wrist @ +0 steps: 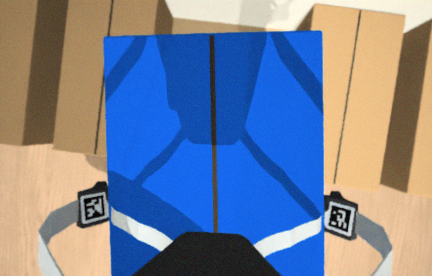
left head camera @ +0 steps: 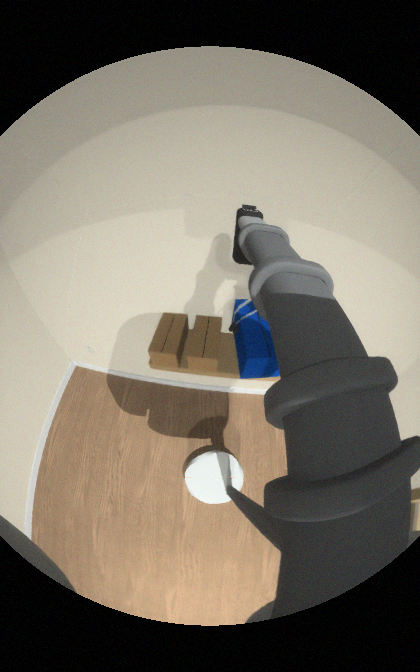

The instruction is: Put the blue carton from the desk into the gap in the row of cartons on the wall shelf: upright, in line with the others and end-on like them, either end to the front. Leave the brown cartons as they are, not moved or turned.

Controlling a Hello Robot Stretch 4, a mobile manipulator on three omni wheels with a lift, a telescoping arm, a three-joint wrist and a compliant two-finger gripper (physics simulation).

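Note:
The blue carton (left head camera: 252,345) (wrist: 270,165) is upright, its long side pointing toward the wall. My gripper (wrist: 217,213) is shut on it, one fingertip pad against each side; in the head view the arm hides part of the carton. The carton looks nearer the wrist camera than the brown cartons and overlaps the gap between them in that view. Its near part reaches out past their front ends. Brown cartons stand left (left head camera: 169,340) (left head camera: 205,340) (wrist: 82,80) and right (wrist: 370,75) of the gap on the wall shelf (left head camera: 230,357) (wrist: 200,25). The carton's underside is hidden.
More brown cartons show at the far left (wrist: 12,75) and far right (wrist: 422,120) of the wrist view. The wall (left head camera: 150,260) rises behind the shelf. A white round disc (left head camera: 207,482) is on the wooden floor (left head camera: 125,500). The arm covers the shelf's right part in the head view.

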